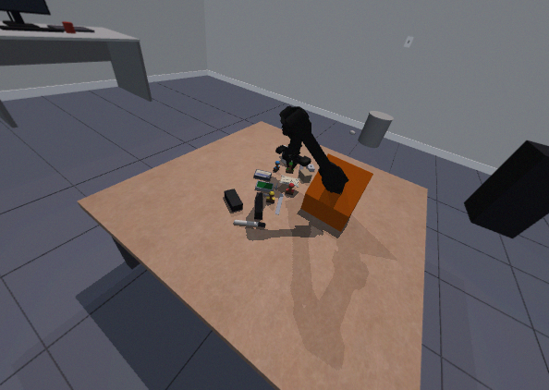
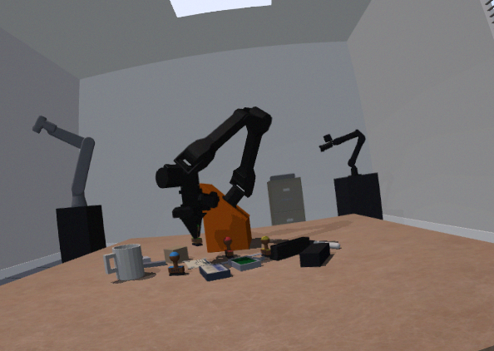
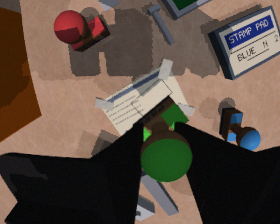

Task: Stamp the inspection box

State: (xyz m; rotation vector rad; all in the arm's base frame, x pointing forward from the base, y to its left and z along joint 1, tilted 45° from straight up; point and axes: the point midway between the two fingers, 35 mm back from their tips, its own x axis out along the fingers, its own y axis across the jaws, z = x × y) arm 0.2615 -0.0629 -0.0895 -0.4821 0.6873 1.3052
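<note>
My gripper tip is now 1 cm past the card, 1 cm to the left of it and 8 cm above it. Also, from my gripper tip: red-knobbed stamp: 5 cm behind, 9 cm to the left, 6 cm below; blue-knobbed stamp: 10 cm ahead, 5 cm to the right, 6 cm below; green-knobbed stamp: right at my gripper tip.
</note>
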